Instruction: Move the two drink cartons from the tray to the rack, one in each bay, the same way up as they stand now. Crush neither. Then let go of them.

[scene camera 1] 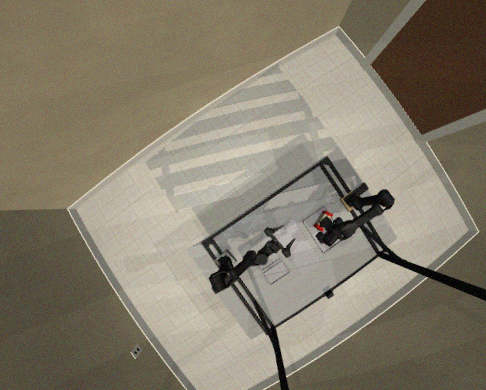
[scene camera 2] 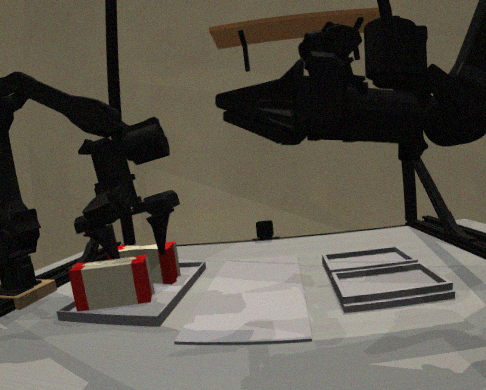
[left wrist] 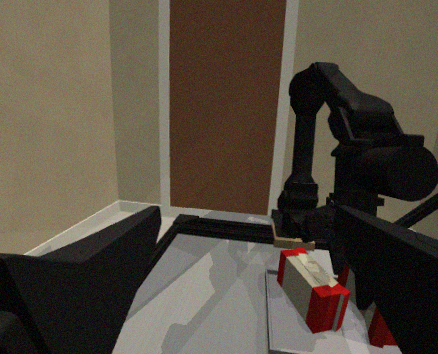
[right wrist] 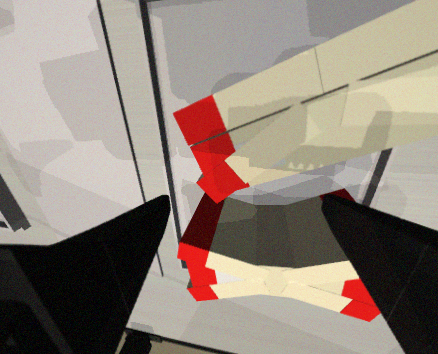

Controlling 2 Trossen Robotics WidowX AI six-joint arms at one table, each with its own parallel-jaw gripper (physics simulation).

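Frame: origin at the left arm's base, x up, y ahead, z left, level; metres.
Seen in the pictures: left gripper, fingertip midpoint: (scene camera 1: 289,231) (scene camera 2: 219,109) (left wrist: 247,214); right gripper, fingertip midpoint: (scene camera 1: 324,230) (scene camera 2: 139,259) (left wrist: 347,289) (right wrist: 245,201); left arm's base at its link origin: (scene camera 1: 225,261); right arm's base at its link origin: (scene camera 1: 351,200) (scene camera 2: 19,287) (left wrist: 291,231).
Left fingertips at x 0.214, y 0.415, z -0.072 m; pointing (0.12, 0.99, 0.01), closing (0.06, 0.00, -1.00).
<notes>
Pixels of each thing's top centre, then the offset from my left fingertips to it. "spot": a spot on its surface instead.
- tray at its top centre: (right wrist: 262,181) (scene camera 2: 141,283) (left wrist: 346,310) (scene camera 1: 324,230) dz -0.195, dx -0.242, dy +0.190 m
- back carton at its top centre: (right wrist: 275,282) (scene camera 2: 141,247) (left wrist: 378,278) dz -0.239, dx -0.184, dy +0.197 m
- two-bay rack at its top centre: (scene camera 2: 376,266) (scene camera 1: 271,266) dz -0.148, dx -0.238, dy -0.217 m
- small black block at a spot on its surface: (scene camera 2: 264,229) (scene camera 1: 328,292) spot: dz -0.526, dx -0.226, dy -0.054 m
Two cream cartons with red ends stand in the tray (scene camera 1: 314,238) (scene camera 2: 110,320) (right wrist: 159,100). The front carton in scene camera 2 (scene camera 2: 110,284) (right wrist: 325,112) (left wrist: 300,292) stands beside the back carton (scene camera 2: 170,267) (right wrist: 270,232). My right gripper (scene camera 2: 138,253) (right wrist: 245,201) is open and empty, pointing down over the back carton, its fingertips near that carton's two ends; contact cannot be told. My left gripper (scene camera 1: 288,235) (scene camera 2: 222,108) (left wrist: 247,214) is open and empty, raised above the table. The two-bay rack (scene camera 2: 400,294) stands at the right in scene camera 2, both bays empty.
A flat pale panel (scene camera 2: 250,310) lies between tray and rack. A dark frame with posts surrounds the table; a small black block (scene camera 1: 328,293) (scene camera 2: 264,229) sits at its edge. In the left wrist view, the right arm (left wrist: 305,145) rises behind the cartons.
</notes>
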